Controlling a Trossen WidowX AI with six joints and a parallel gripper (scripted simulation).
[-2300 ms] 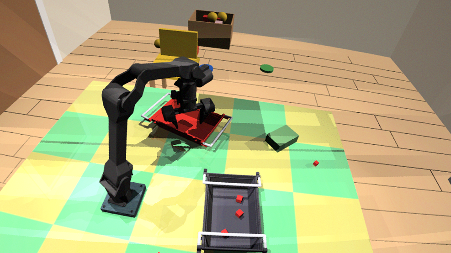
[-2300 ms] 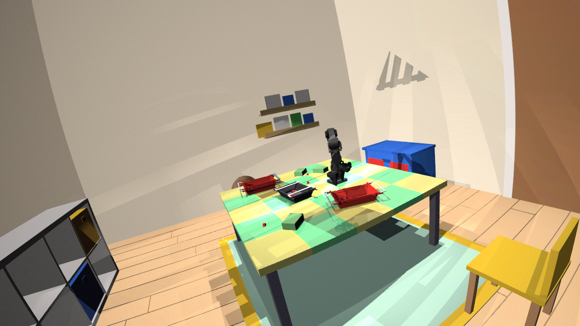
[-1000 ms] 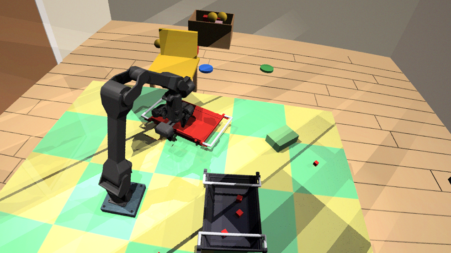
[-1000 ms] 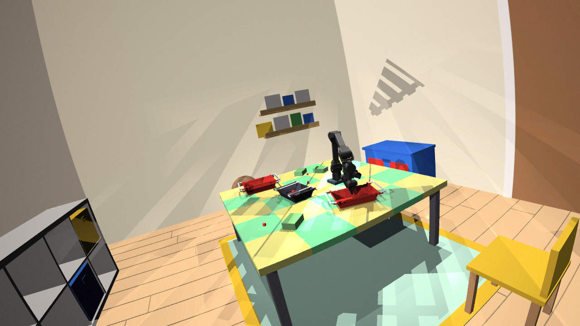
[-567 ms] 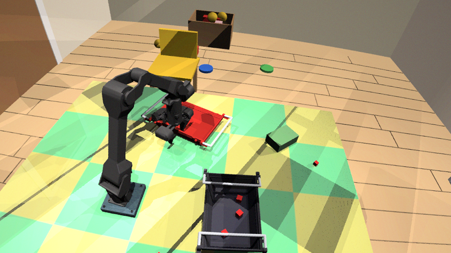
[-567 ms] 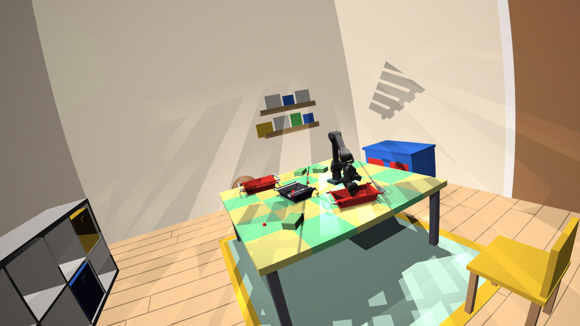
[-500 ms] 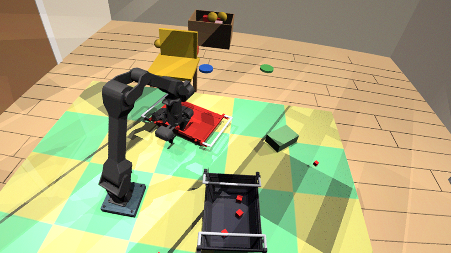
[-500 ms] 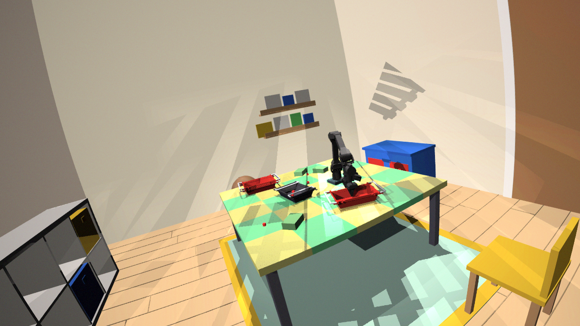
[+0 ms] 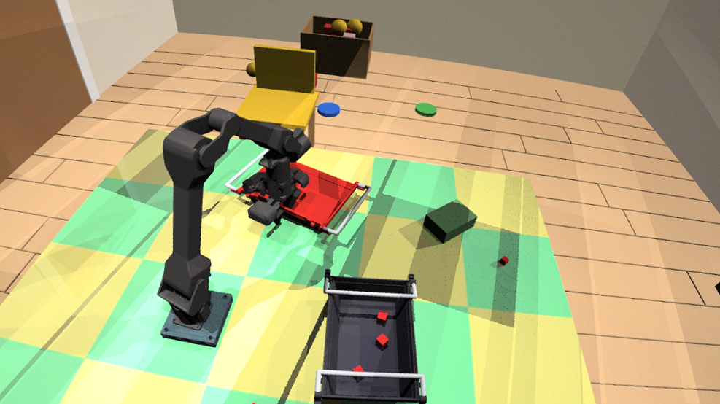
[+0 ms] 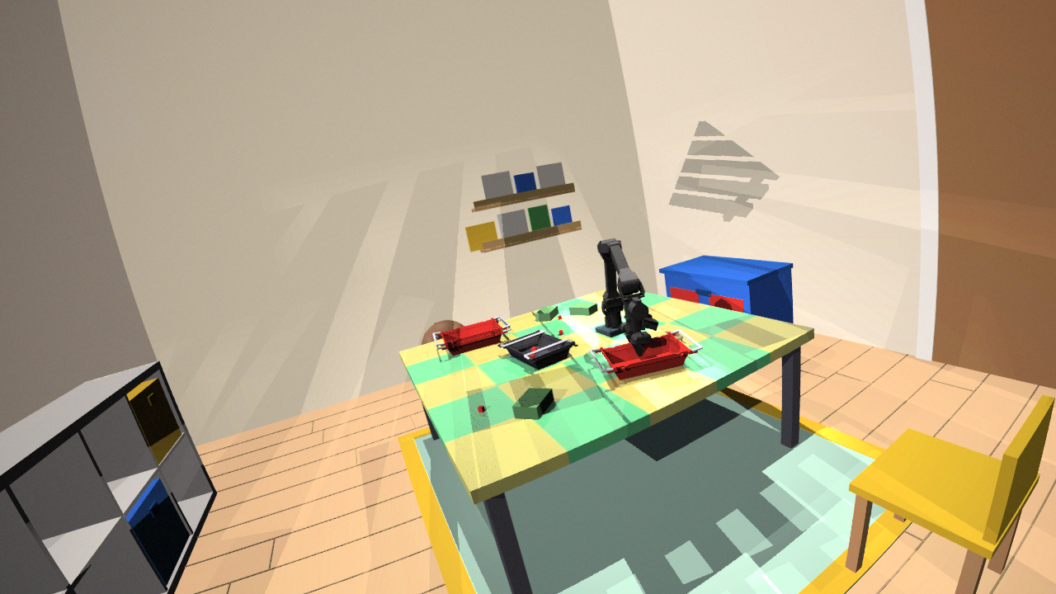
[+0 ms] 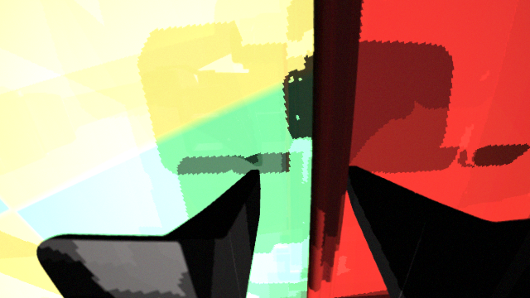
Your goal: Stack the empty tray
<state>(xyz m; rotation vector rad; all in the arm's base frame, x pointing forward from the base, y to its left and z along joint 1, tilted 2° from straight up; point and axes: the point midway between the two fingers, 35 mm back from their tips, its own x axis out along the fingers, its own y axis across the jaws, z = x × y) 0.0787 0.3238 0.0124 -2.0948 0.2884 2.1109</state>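
Now: gripper tip 8 cm to the right of the red tray, 3 cm below it and 2 cm short of it.
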